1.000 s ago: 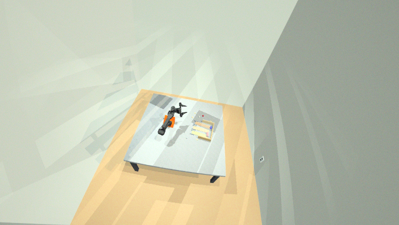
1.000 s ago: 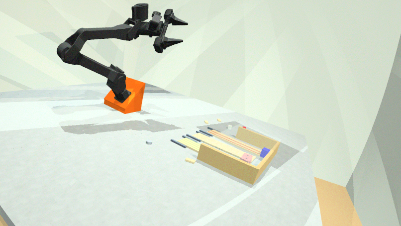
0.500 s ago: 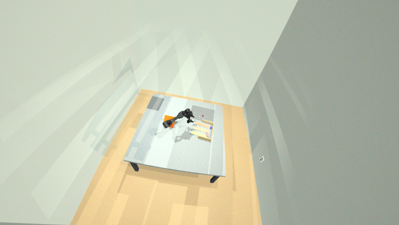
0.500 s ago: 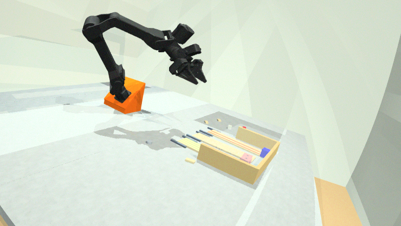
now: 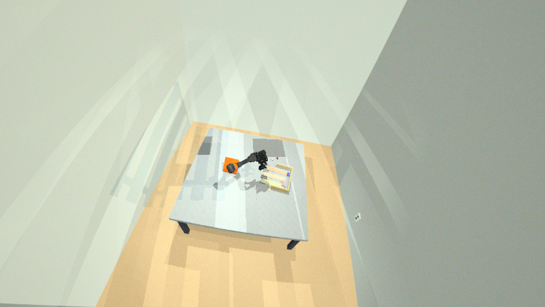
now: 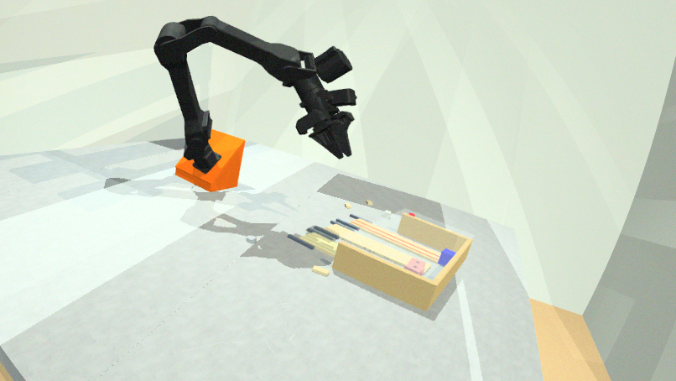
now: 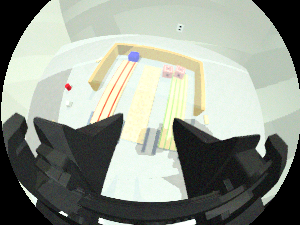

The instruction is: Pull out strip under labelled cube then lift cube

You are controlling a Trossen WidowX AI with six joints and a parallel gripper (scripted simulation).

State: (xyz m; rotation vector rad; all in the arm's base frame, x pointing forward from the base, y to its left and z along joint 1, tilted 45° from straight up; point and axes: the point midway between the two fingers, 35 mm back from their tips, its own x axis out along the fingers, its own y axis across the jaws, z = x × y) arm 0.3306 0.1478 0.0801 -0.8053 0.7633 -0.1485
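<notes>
Now: gripper tip 11 cm short of the strip, 7 cm to the left of it and 17 cm above it. From my gripper tip the other things lie so: grey disc 6 cm behind, 19 cm to the right, 17 cm below; tan block 9 cm ahead, 17 cm to the right, 17 cm below.
</notes>
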